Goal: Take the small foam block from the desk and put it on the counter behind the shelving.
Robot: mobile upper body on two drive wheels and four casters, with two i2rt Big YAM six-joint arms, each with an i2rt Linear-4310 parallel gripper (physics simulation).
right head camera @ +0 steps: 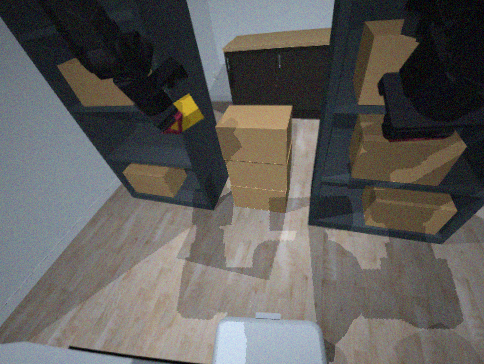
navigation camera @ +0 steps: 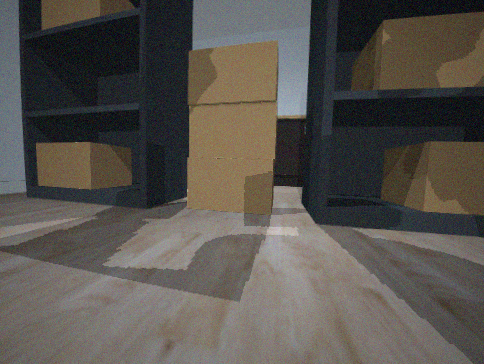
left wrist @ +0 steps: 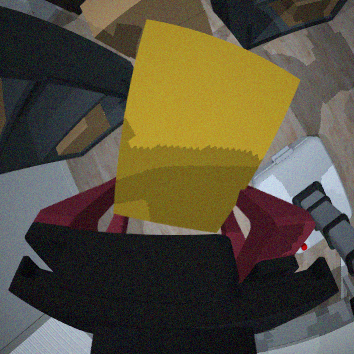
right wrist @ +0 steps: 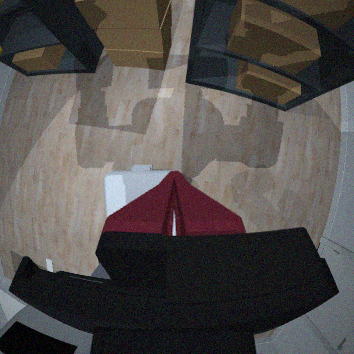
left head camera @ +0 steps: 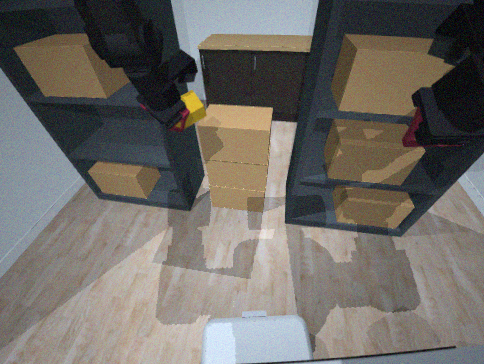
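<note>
The yellow foam block is held in the air in front of the shelf unit at the picture's left. My left gripper is shut on it, with a red finger on each side. My right gripper is shut and empty, its red fingertips meeting; it hangs in front of the shelf unit at the picture's right. The counter has a wooden top and dark doors and stands beyond the gap between the shelf units; a small part shows in the navigation camera.
A stack of cardboard boxes stands in the gap between the left shelf unit and the right shelf unit. A narrow strip of floor shows between the stack and the right unit. Both units hold boxes.
</note>
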